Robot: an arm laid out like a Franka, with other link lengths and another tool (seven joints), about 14 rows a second.
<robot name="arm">
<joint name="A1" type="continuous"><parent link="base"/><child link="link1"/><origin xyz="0.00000 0.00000 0.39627"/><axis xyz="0 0 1"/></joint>
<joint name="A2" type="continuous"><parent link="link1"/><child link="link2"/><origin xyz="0.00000 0.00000 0.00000" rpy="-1.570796 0.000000 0.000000"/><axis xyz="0 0 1"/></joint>
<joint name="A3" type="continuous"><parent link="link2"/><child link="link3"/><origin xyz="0.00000 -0.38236 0.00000" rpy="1.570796 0.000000 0.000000"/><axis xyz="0 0 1"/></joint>
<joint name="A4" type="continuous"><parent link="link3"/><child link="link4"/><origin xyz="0.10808 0.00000 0.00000" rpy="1.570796 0.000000 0.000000"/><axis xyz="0 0 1"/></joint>
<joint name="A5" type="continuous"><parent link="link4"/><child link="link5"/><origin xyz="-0.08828 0.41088 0.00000" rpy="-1.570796 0.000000 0.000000"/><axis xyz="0 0 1"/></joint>
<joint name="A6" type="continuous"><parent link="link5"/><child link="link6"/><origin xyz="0.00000 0.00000 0.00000" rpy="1.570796 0.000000 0.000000"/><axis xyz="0 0 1"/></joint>
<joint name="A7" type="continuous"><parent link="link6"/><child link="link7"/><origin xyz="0.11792 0.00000 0.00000" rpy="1.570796 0.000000 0.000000"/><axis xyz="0 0 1"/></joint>
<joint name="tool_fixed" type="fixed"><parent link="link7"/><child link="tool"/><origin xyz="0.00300 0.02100 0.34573" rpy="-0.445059 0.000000 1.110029"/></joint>
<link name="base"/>
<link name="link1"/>
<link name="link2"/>
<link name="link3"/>
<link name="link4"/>
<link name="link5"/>
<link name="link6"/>
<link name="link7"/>
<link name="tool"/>
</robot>
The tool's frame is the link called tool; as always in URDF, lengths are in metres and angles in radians. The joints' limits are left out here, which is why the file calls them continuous.
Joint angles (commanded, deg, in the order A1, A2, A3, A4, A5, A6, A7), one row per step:
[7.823 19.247 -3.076 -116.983 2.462 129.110 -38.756]
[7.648 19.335 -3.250 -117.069 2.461 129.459 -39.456]
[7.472 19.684 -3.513 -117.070 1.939 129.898 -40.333]
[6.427 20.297 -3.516 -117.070 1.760 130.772 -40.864]
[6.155 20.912 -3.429 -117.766 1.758 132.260 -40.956]
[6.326 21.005 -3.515 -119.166 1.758 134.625 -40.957]
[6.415 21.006 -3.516 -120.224 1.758 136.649 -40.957]
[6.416 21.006 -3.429 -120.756 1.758 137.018 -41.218]
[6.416 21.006 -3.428 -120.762 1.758 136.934 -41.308]
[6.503 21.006 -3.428 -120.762 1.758 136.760 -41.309]
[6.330 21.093 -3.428 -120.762 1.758 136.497 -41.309]
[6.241 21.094 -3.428 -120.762 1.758 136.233 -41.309]
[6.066 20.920 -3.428 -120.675 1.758 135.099 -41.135]
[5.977 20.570 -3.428 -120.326 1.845 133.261 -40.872]
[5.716 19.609 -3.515 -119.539 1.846 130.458 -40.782]
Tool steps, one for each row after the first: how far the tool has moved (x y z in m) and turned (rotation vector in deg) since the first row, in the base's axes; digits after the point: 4 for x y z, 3 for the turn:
[0.0013 -0.0040 -0.0011 0.027 -0.187 0.351]
[0.0032 -0.0109 -0.0043 -0.337 -0.309 1.174]
[0.0064 -0.0236 -0.0100 -0.442 -0.575 0.783]
[0.0054 -0.0262 -0.0201 -0.463 -0.752 0.671]
[0.0047 -0.0260 -0.0276 -0.513 -1.629 0.733]
[0.0059 -0.0253 -0.0320 -0.515 -2.595 0.799]
[0.0024 -0.0245 -0.0353 -0.472 -2.430 1.130]
[0.0019 -0.0245 -0.0355 -0.464 -2.340 1.221]
[0.0007 -0.0235 -0.0358 -0.466 -2.167 1.309]
[-0.0013 -0.0256 -0.0373 -0.484 -1.816 1.138]
[-0.0029 -0.0267 -0.0378 -0.491 -1.551 1.049]
[-0.0081 -0.0288 -0.0371 -0.513 -0.676 0.704]
[-0.0140 -0.0295 -0.0335 -0.478 0.466 0.296]
[-0.0182 -0.0329 -0.0210 -0.439 1.525 -0.116]

